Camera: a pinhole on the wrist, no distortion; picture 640 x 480 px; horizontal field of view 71.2 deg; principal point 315.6 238.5 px. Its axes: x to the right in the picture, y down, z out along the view. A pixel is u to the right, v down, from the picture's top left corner.
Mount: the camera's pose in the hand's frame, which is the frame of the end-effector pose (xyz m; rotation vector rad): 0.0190 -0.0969 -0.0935 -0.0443 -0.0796 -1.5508
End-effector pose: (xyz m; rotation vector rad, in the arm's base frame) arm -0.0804 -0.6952 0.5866 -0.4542 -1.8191 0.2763
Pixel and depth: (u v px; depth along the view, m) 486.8 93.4 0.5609
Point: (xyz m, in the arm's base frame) -0.5407 -0.9932 0.4101
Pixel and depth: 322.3 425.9 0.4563
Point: -0.4893 -0.6487 0.6791
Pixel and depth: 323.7 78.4 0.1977
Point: -0.1787 -0.7931 0.5438
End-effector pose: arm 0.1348 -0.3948 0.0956 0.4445 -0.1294 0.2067
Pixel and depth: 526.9 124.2 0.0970
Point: 0.1579 -0.5183 0.0441
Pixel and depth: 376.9 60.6 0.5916
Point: -0.0958 -0.7718 0.4462
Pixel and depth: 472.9 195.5 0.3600
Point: 0.1363 -0.6915 0.2570
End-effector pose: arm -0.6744 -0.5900 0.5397 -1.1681 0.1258 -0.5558
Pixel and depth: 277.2 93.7 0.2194
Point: -0.6997 -0.4777 0.6337
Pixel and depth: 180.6 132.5 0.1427
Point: -0.6891 -0.5557 0.5929
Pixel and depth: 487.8 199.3 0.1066
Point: -0.7068 -0.6162 0.6637
